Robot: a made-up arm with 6 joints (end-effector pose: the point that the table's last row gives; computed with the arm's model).
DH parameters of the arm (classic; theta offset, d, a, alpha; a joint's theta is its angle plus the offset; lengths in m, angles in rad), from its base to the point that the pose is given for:
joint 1: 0 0.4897 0.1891 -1.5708
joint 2: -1.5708 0 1.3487 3.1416
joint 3: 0 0 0.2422 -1.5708
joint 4: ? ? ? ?
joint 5: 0 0 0 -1.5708
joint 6: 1.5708 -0.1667 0 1.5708
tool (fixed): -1.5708 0 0 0
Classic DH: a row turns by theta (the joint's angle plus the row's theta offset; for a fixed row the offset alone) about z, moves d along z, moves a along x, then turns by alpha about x.
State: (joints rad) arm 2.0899 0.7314 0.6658 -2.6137 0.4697 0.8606
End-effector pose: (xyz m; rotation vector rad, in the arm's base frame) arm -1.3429 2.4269 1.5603 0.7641 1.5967 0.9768
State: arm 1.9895 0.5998 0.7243 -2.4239 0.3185 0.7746
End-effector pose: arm -1.0246 2.3869 2.0136 1.0605 1.4646 1.2301
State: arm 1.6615 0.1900 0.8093 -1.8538 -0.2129 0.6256
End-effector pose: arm -0.1853 1.6635 3.0002 1.3236 0.6163 1.9925
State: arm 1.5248 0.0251 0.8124 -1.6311 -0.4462 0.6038
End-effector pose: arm -0.0151 1.2340 3.2002 1.1140 0.2136 2.1683
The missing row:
joint 4: 0 -1.5268 0 1.5708
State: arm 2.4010 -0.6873 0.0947 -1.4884 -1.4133 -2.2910
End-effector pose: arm -0.3130 0.0638 2.7888 0.9933 -2.9051 -0.0664
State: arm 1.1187 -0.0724 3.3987 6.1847 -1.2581 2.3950
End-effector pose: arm -0.6144 -1.2295 1.2444 -0.4126 -1.2596 -1.4823
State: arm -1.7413 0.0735 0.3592 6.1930 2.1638 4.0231
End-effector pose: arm -0.2764 -1.5319 2.6033 -0.2812 -1.1570 0.9864
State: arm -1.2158 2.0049 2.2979 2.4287 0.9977 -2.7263
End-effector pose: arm 1.1014 -2.7076 0.5200 0.4768 0.3549 -0.6211
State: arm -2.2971 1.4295 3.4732 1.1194 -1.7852 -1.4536
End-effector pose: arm -0.5696 -0.4206 1.9293 0.2830 2.4156 1.7728
